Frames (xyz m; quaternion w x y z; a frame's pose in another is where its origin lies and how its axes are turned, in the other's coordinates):
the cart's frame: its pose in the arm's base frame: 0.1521 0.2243 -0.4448 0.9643 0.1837 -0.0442 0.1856
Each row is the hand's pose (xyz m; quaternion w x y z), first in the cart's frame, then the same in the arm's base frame.
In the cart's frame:
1: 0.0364 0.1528 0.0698 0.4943 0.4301 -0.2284 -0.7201
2: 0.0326 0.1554 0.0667 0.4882 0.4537 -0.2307 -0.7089
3: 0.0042 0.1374 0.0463 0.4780 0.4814 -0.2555 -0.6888
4: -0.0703 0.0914 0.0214 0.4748 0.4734 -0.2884 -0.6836
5: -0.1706 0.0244 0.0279 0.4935 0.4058 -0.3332 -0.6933
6: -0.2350 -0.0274 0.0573 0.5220 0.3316 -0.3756 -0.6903
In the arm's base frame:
1: 0.1275 0.3428 -0.3228 0.5212 0.5798 -0.0300 -0.6256
2: 0.1230 0.3449 -0.3254 0.5088 0.6013 -0.0296 -0.6153
3: 0.1038 0.3272 -0.3547 0.4891 0.6299 -0.0516 -0.6012
4: 0.0524 0.2713 -0.4048 0.4850 0.6274 -0.0856 -0.6031
5: -0.0157 0.1767 -0.4368 0.5153 0.5745 -0.1404 -0.6203
6: -0.0565 0.0991 -0.4369 0.5540 0.5159 -0.1969 -0.6231

